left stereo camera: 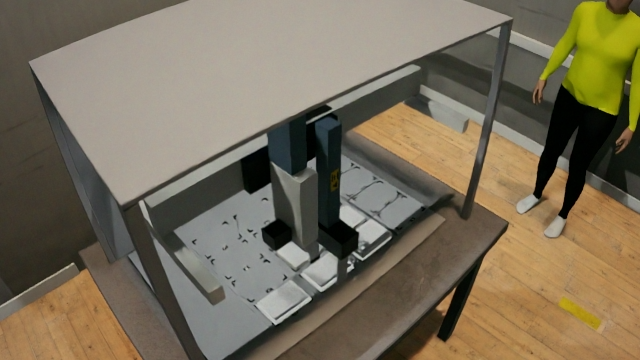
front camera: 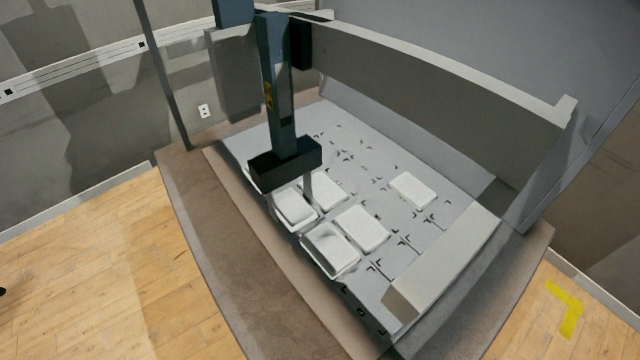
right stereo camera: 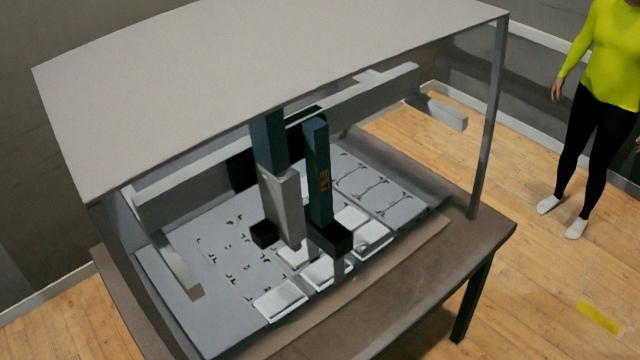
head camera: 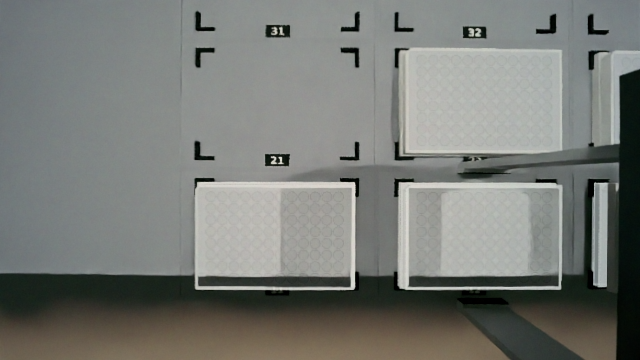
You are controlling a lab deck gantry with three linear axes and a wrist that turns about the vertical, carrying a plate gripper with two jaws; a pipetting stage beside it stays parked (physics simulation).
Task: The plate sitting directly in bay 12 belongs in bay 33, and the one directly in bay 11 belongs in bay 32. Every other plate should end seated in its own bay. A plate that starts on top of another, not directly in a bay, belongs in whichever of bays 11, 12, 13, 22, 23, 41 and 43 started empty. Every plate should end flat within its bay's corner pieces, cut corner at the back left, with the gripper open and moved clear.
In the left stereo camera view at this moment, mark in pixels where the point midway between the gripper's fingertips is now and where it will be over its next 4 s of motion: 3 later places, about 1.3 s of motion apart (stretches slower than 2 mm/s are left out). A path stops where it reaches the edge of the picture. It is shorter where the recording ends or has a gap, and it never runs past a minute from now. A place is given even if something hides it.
My gripper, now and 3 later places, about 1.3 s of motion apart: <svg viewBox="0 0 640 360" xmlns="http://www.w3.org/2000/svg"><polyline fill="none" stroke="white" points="327,270 327,264 329,205 318,200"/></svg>
